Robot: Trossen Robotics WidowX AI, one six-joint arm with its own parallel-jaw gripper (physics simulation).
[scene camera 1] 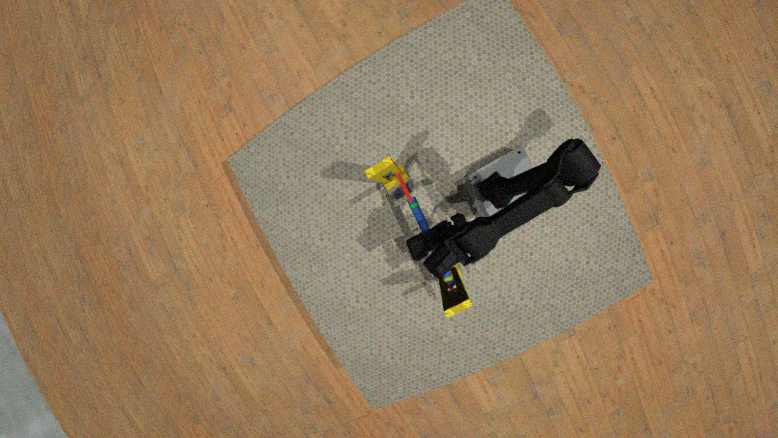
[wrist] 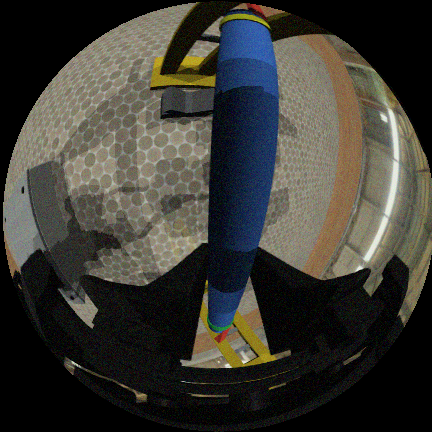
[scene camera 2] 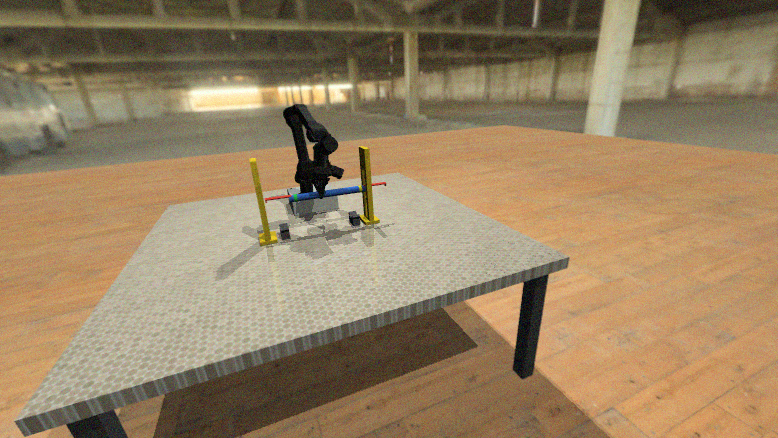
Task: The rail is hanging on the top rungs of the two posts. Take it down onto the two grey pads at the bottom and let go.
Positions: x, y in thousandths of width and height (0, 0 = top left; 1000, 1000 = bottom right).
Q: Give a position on a yellow post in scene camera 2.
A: At 474, 499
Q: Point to a yellow post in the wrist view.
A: At 584, 791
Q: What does my gripper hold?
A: A blue rail.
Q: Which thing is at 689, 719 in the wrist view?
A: My gripper.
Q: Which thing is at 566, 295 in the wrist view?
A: A blue rail.
